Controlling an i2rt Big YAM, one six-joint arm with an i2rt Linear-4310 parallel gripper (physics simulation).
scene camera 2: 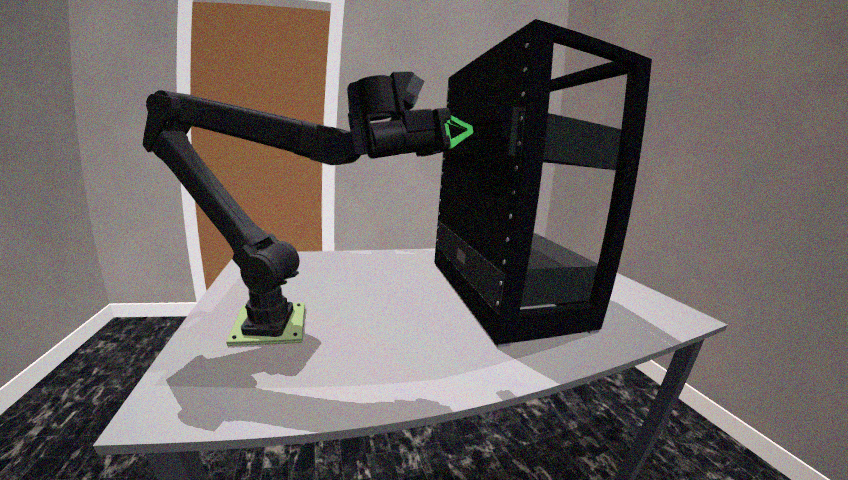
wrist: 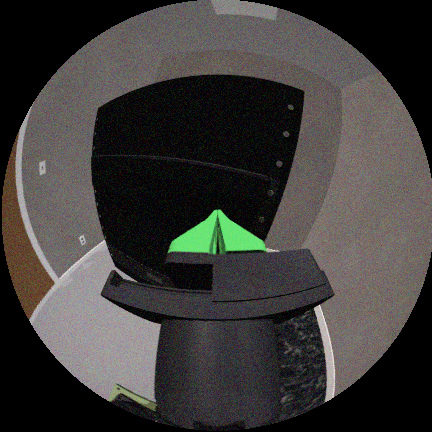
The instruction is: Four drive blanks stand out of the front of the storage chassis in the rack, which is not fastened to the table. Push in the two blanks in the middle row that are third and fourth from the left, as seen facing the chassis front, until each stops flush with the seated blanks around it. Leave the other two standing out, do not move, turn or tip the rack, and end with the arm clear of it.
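Observation:
The tall black rack stands upright on the table. The storage chassis sits in its upper half; its body shows through the rack's open side. The chassis front is too dark to make out any drive blanks, rows or how far they stand out. My gripper is shut and empty, with its green fingertips together. It points at the rack front at about the chassis height in the scene view. Whether the tips touch anything there cannot be told.
A lower unit with a dark front panel sits at the bottom of the rack. The arm's base plate is on the white table, to the left of the rack in the scene view. A door and walls stand behind.

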